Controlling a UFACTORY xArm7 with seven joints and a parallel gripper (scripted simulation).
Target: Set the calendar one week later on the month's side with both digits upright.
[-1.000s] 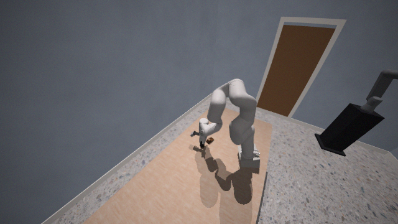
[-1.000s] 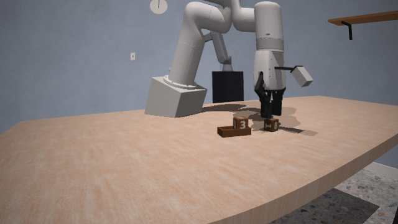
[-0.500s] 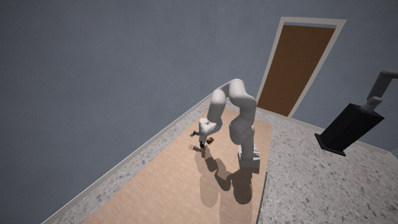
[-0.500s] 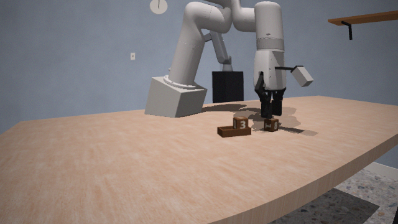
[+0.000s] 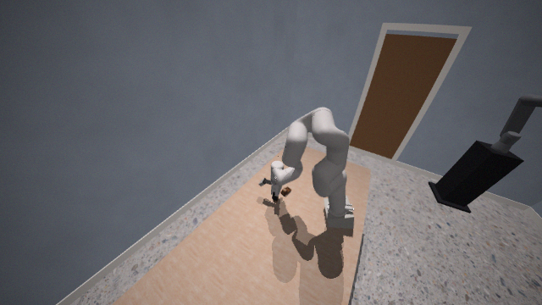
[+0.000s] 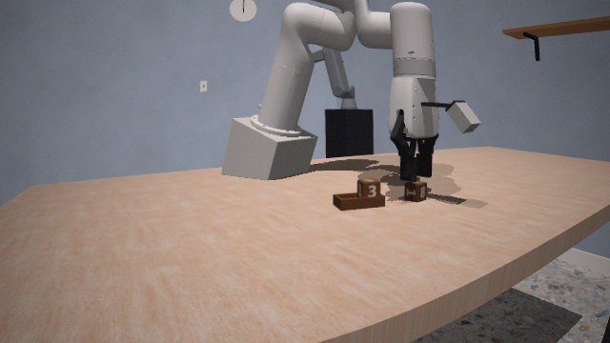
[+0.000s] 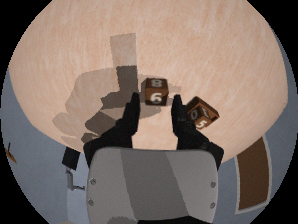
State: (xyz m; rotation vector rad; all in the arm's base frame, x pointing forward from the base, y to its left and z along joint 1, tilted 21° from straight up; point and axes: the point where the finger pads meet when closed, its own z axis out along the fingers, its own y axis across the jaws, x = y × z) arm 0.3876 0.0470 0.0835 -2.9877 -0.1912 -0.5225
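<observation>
The cube lies 4 cm below my hand. The rest, counted from my hand: brown wooden tray (10 cm to the right, 5 cm below, 4 cm behind).
</observation>
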